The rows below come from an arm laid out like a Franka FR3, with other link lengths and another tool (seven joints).
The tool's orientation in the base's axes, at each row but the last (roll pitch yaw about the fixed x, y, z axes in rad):
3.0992 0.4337 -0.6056
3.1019 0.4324 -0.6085
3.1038 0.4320 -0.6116
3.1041 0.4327 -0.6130
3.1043 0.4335 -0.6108
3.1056 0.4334 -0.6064
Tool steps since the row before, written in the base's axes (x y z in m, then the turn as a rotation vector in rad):
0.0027 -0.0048 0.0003 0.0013 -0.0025 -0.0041
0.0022 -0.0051 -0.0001 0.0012 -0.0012 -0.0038
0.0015 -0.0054 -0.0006 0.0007 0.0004 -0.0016
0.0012 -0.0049 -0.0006 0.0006 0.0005 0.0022
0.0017 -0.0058 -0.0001 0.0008 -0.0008 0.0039
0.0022 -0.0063 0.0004 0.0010 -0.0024 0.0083
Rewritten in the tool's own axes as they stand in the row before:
0.0044 0.0025 -0.0022 0.0040 0.0012 0.0027
0.0043 0.0030 -0.0018 0.0031 0.0002 0.0028
0.0042 0.0036 -0.0011 0.0010 -0.0008 0.0013
0.0037 0.0034 -0.0009 -0.0007 -0.0007 -0.0021
0.0043 0.0038 -0.0017 -0.0006 0.0003 -0.0040
0.0047 0.0040 -0.0025 -0.0015 0.0017 -0.0084

